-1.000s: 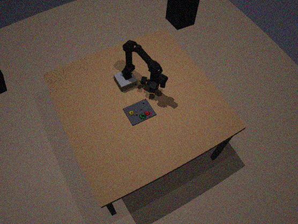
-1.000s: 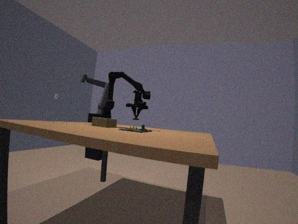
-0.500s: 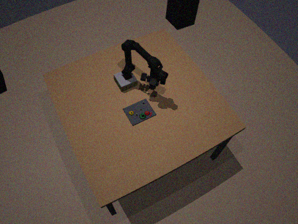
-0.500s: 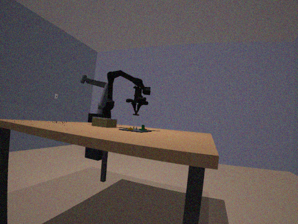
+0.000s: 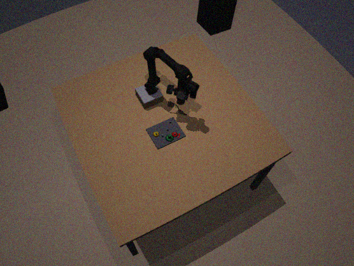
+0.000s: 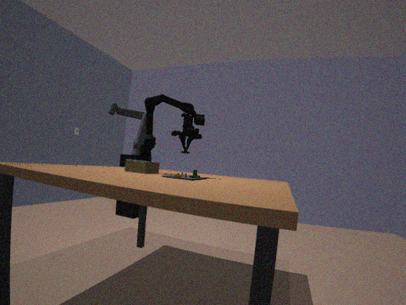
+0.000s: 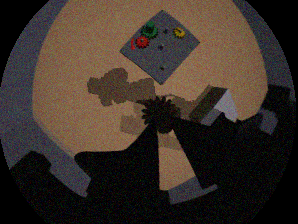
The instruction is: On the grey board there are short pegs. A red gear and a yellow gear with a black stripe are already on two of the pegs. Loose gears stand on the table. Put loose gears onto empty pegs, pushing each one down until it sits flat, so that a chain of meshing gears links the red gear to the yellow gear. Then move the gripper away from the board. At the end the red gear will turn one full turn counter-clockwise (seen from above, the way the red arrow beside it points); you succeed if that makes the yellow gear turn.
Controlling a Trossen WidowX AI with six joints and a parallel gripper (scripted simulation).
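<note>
My gripper tip is now 220 mm to the left of the yellow gear, 150 mm above it and 70 mm short of it. Also, from my gripper tip: brown gear 10 mm below; green gear 160 mm to the right, 150 mm below, 140 mm ahead.
</note>
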